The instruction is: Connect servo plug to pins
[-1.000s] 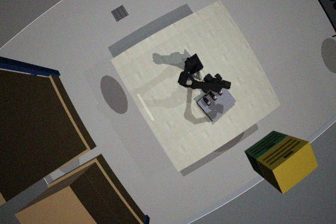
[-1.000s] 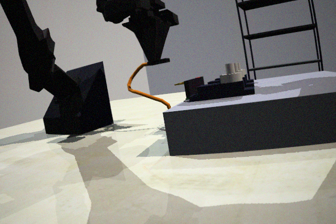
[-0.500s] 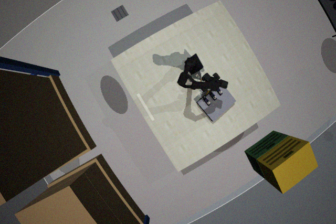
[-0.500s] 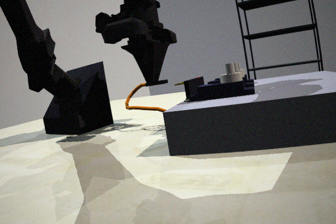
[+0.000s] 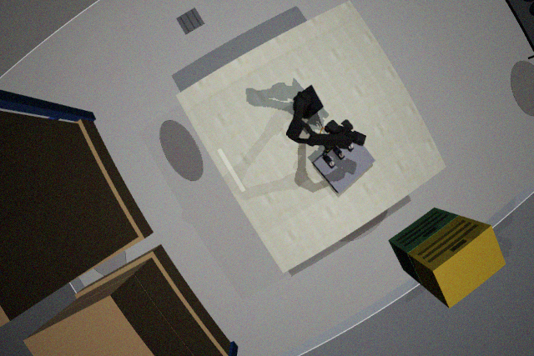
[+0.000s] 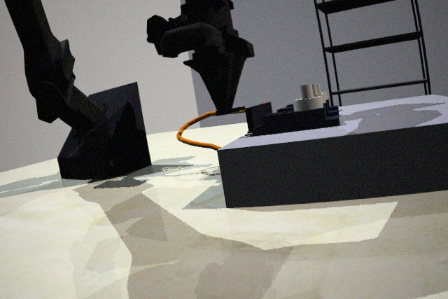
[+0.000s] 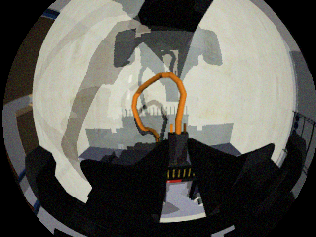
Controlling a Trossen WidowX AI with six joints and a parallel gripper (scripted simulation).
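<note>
Right now the red marked band is 50 mm ahead of my gripper tip and 10 mm to the left of it. Round my gripper tip: dark header: 60 mm ahead, 10 mm to the right, 10 mm below; then grey holder block: 210 mm ahead, 30 mm to the left, 50 mm below.
</note>
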